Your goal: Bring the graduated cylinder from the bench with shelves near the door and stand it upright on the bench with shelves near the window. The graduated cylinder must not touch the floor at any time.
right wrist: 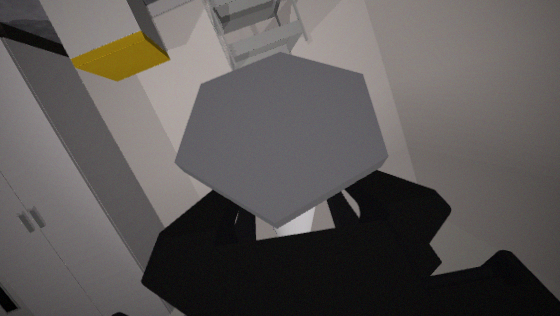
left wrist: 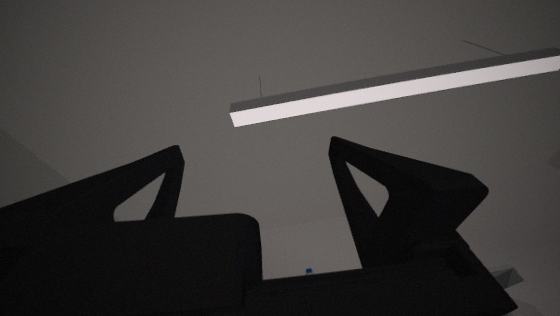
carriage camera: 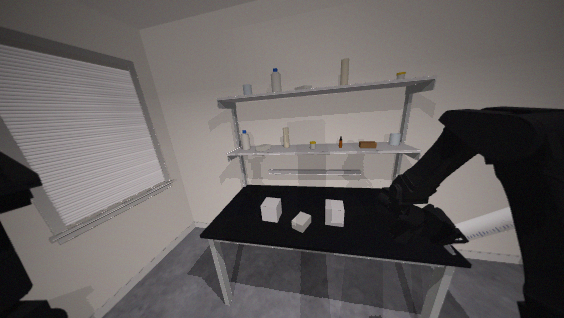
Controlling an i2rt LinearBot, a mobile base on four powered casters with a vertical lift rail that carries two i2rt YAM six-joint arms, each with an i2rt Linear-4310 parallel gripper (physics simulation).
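The graduated cylinder is white with blue marks and tilted near horizontal; in the carriage view its tube runs right and slightly up, and is partly hidden by the right arm. Its grey hexagonal foot fills the middle of the right wrist view. My right gripper is shut on the cylinder, by the bench's right front corner in the carriage picture; the foot hides its fingertips in the wrist view. My left gripper is open and empty. The black-topped bench with shelves stands beside the window.
Two white boxes and a smaller block sit on the bench. Bottles and jars stand on the upper shelf and lower shelf. The right wrist view shows a white cabinet and a yellow-ended box.
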